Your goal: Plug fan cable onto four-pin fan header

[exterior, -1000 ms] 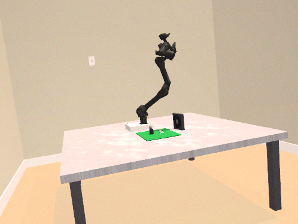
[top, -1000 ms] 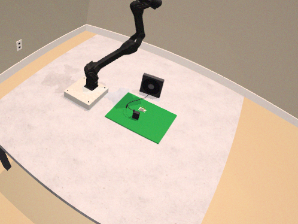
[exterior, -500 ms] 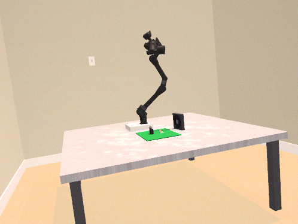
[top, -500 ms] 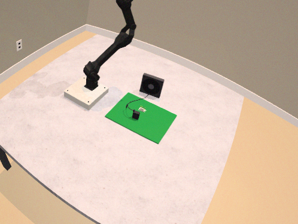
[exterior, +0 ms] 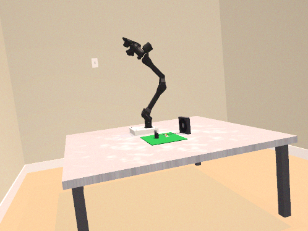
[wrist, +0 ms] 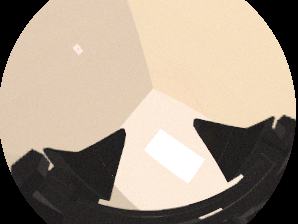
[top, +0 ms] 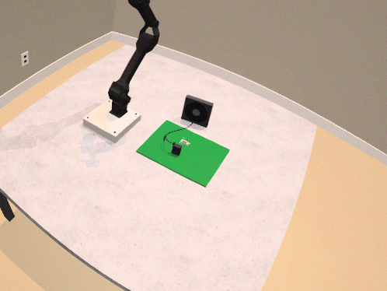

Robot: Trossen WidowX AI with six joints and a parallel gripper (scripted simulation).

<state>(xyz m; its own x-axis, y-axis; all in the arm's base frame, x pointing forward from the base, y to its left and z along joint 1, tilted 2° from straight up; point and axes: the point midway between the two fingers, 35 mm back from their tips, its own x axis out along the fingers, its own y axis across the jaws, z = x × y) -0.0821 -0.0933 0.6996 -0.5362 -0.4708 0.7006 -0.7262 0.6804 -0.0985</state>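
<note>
My gripper tip is 42 cm short of the dark fan plug, 6 cm to the right of it and 74 cm above it. From my gripper tip the other things lie so: green board: 44 cm ahead, 9 cm to the left, 77 cm below; black fan: 38 cm ahead, 28 cm to the left, 70 cm below.
</note>
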